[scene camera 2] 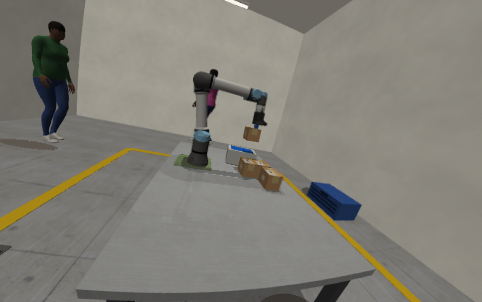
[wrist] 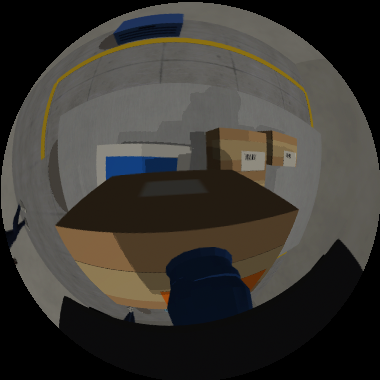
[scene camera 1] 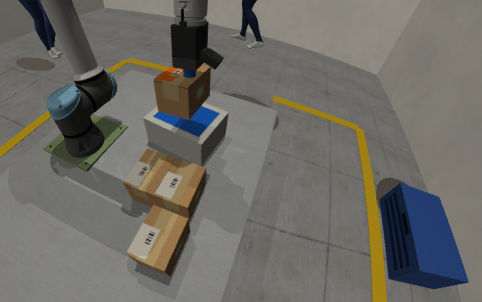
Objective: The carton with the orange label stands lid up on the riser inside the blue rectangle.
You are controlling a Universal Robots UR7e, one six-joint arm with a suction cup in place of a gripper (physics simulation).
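Places are measured from the arm's base along level axes (x ahead, y left, z up), in metres.
Where they show: hand, tool point: [wrist: 198, 247] [scene camera 1: 190, 79]; arm's base, link origin: [scene camera 2: 197, 162] [scene camera 1: 86, 143].
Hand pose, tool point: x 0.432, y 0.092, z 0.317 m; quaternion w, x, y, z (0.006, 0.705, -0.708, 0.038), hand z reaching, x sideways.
Observation:
Each offset is from my tool point to the top centre of the thing. "pt": to the spot under its first point. Level surfaces: height alone.
The carton with the orange label @[0.016 m up, 0.025 m back, 0.013 m left] [scene camera 1: 181, 95] [scene camera 2: 252, 134] [wrist: 175, 245] hangs from my suction cup [scene camera 1: 189, 73] [scene camera 2: 256, 126] [wrist: 207, 285], which is on its top face beside the orange label. The carton is upright, lid up, above the riser, with a gap beneath it. The riser @[0.203 m down, 0.051 m back, 0.083 m left] [scene camera 1: 172, 140] [scene camera 2: 233, 157] [wrist: 101, 155] is a pale grey block with a blue rectangle @[pt 0.202 m down, 0.033 m ahead, 0.051 m left] [scene camera 1: 205, 125] [scene camera 2: 242, 149] [wrist: 127, 167] on top. In scene camera 1 the carton hides the back of the rectangle; in the wrist view it hides the near part.
Cartons with white labels stand on the table @[0.322 m down] [scene camera 1: 100, 200] [scene camera 2: 200, 235]: two side by side @[pt 0.219 m down, 0.101 m back, 0.175 m right] [scene camera 1: 140, 167] @[pt 0.219 m down, 0.040 m ahead, 0.182 m right] [scene camera 1: 182, 182] near the riser, another @[0.220 m down, 0.037 m ahead, 0.348 m right] [scene camera 1: 160, 240] [scene camera 2: 270, 178] touching or close to them. The arm's base is on a green plate [scene camera 1: 112, 131] [scene camera 2: 181, 161]. A blue cabinet [scene camera 1: 425, 235] [scene camera 2: 334, 201] [wrist: 150, 27] stands beyond the yellow line.

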